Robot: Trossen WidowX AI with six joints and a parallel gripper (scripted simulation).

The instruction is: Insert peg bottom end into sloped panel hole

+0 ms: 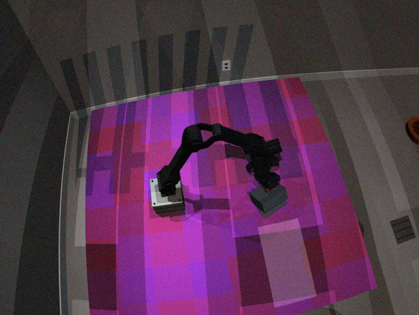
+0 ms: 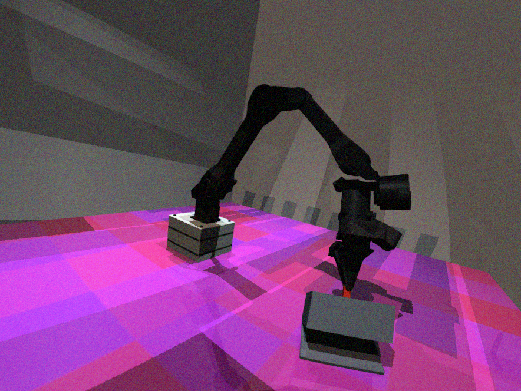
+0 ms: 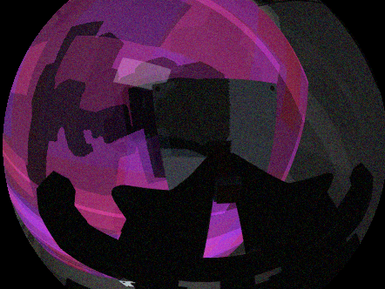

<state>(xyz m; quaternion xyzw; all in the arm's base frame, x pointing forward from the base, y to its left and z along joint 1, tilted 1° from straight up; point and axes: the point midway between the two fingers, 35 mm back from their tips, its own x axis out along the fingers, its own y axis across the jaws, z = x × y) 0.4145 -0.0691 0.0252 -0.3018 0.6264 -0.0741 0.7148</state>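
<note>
The red peg is 1 cm behind my gripper tip, 1 cm to the left of it and 1 cm above it. The rest, counted from my gripper tip: sloped panel (1 cm ahead, 2 cm to the right, 4 cm below).
</note>
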